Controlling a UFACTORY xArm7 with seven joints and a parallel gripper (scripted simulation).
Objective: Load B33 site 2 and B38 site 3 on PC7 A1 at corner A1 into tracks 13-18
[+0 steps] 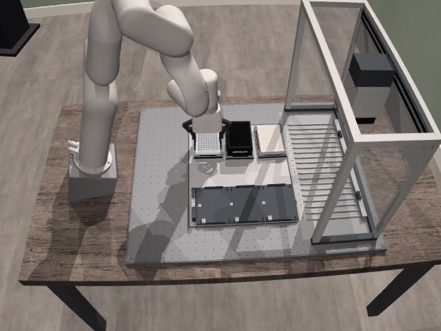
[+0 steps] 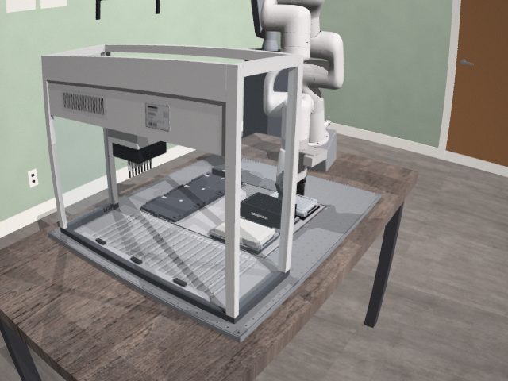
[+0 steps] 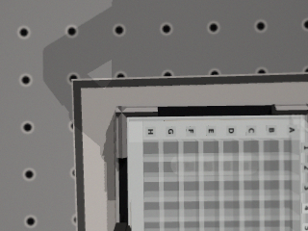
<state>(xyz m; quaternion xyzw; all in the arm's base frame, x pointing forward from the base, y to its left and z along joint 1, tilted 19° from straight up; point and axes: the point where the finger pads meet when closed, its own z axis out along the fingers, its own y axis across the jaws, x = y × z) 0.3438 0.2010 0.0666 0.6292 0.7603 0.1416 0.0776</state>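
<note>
My hand is 10 mm above the 96-well plate B38. Round my hand: nest S1 (20 mm below); cream 384-well plate B33 (220 mm ahead, 40 mm to the left, 10 mm below); black deep-well block B83 (110 mm ahead, 20 mm to the left).
</note>
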